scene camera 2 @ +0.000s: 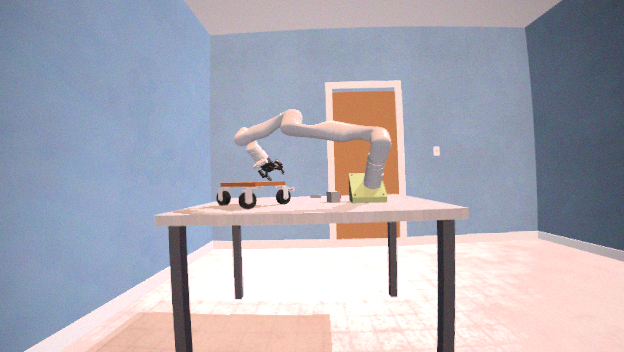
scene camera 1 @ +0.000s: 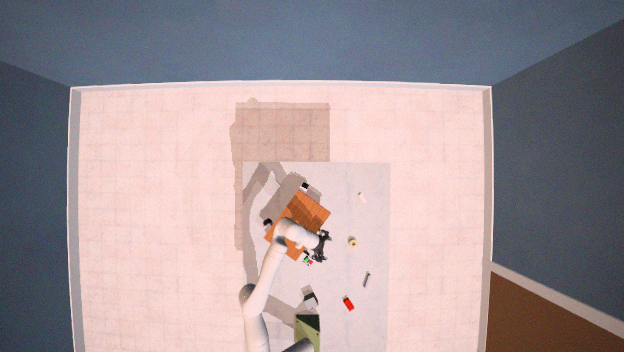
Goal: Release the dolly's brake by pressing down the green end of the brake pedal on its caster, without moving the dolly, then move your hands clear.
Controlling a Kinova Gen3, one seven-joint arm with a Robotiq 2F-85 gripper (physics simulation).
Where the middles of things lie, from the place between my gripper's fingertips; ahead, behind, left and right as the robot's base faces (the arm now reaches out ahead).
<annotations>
I see my gripper 180 mm to the right of the dolly (scene camera 1: pixel 302 209), 90 mm above it and 80 mm short of it.
</annotations>
